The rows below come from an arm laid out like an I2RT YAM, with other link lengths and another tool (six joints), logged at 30 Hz.
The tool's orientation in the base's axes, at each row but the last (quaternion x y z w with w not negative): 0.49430 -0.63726 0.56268 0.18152; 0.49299 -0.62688 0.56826 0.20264; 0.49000 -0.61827 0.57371 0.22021; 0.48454 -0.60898 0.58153 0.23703; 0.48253 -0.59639 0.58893 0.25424; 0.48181 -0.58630 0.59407 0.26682; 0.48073 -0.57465 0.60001 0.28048
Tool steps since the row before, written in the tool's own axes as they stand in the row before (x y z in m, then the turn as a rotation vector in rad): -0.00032 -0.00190 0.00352 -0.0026 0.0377 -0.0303; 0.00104 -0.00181 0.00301 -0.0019 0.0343 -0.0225; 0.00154 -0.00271 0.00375 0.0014 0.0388 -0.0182; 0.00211 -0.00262 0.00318 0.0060 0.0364 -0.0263; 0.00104 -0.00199 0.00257 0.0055 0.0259 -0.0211; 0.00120 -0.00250 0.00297 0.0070 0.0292 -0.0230; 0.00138 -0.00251 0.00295 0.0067 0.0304 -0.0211
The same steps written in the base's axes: 0.00287 -0.00279 -0.00029 -0.0401 0.0237 -0.0132; 0.00201 -0.00291 0.00096 -0.0352 0.0167 -0.0130; 0.00276 -0.00364 0.00171 -0.0392 0.0110 -0.0135; 0.00226 -0.00326 0.00238 -0.0413 0.0175 -0.0068; 0.00200 -0.00241 0.00136 -0.0305 0.0144 -0.0033; 0.00250 -0.00270 0.00171 -0.0345 0.0152 -0.0031; 0.00246 -0.00267 0.00193 -0.0349 0.0133 -0.0042
